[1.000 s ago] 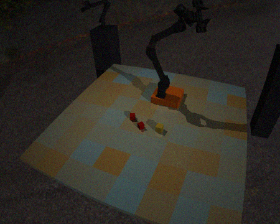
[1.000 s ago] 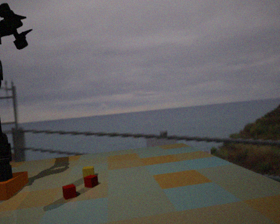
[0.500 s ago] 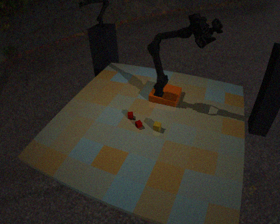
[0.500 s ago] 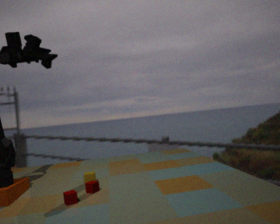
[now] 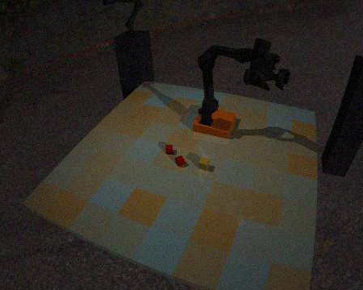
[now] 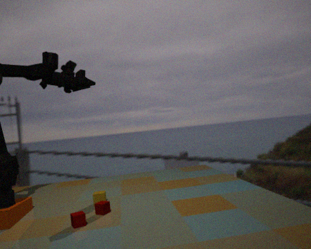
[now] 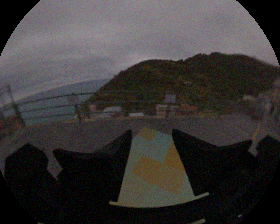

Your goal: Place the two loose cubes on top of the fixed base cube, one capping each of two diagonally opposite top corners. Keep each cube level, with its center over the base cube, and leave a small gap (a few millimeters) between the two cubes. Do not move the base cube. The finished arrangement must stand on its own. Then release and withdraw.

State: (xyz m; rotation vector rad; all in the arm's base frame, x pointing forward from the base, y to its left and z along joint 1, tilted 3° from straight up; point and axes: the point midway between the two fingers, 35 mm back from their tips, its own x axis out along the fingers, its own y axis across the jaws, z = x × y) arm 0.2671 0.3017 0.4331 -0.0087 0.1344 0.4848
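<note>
Right now my gripper tip is 44 cm above the yellow base cube and 27 cm to the left of it. From my gripper tip the other things lie so: red cube (47 cm to the right, 45 cm below, 5 cm behind).
</note>
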